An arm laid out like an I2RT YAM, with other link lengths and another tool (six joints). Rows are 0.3 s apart.
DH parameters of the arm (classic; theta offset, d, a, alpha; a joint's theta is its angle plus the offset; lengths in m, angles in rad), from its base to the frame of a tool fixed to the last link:
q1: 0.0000 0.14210 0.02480 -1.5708
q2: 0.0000 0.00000 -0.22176 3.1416
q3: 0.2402 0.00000 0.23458 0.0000
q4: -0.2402 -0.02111 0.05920 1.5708
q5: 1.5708 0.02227 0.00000 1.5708
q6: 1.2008 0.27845 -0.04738 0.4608
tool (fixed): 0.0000 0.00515 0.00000 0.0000
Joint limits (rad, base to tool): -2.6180..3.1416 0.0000..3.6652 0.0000..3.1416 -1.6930..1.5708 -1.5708..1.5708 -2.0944..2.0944
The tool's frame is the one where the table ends.
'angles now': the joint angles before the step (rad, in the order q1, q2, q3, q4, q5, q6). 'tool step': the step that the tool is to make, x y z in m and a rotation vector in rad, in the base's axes. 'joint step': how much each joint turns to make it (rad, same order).
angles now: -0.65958, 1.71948, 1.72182, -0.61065, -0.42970, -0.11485
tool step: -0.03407, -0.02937, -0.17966, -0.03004, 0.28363, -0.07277
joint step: -0.00005, 0.10426, -0.32556, 0.18863, 0.18567, -0.10448
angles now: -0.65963, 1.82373, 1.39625, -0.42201, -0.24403, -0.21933
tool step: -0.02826, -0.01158, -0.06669, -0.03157, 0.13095, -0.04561
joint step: 0.00763, 0.05846, -0.10141, 0.07067, 0.11507, -0.02458
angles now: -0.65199, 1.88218, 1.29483, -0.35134, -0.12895, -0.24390
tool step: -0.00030, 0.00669, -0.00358, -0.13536, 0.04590, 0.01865
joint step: 0.08882, -0.03830, -0.07987, 0.07978, 0.15169, -0.02758
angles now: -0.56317, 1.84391, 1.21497, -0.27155, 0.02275, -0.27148
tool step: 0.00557, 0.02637, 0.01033, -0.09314, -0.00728, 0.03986
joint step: 0.10285, -0.07671, -0.10122, 0.07663, 0.09992, -0.00155
